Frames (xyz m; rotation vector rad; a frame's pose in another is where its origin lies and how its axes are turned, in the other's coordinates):
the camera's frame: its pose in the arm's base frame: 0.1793 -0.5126 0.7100 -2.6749 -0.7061 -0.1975
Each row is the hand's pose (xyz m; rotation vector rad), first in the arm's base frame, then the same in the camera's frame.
Working: the arm's base frame: its pose in the camera's frame: -0.0842 -0.2823 0.8439 2.6749 0.7061 0.1975

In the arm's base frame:
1: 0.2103 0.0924 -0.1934 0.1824 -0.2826 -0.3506
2: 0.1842 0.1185 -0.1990 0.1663 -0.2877 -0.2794
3: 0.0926 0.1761 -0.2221 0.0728 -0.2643 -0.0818
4: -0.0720 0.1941 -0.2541 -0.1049 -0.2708 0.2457
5: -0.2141 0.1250 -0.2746 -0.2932 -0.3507 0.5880
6: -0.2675 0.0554 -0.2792 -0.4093 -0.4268 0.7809
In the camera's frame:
1: 0.0958 -0.1914 1.0664 2.6106 1.1222 -0.3442
2: 0.0837 -0.2238 1.0805 2.6385 1.0237 -0.3253
3: 0.0251 -0.3089 1.1201 2.6642 0.7473 -0.2035
4: -0.1163 -0.3958 1.1497 2.6121 0.2763 -0.0638
5: -0.2749 -0.4047 1.1364 2.4619 -0.2109 -0.0231
6: -0.3533 -0.3737 1.1119 2.3288 -0.4765 -0.0378

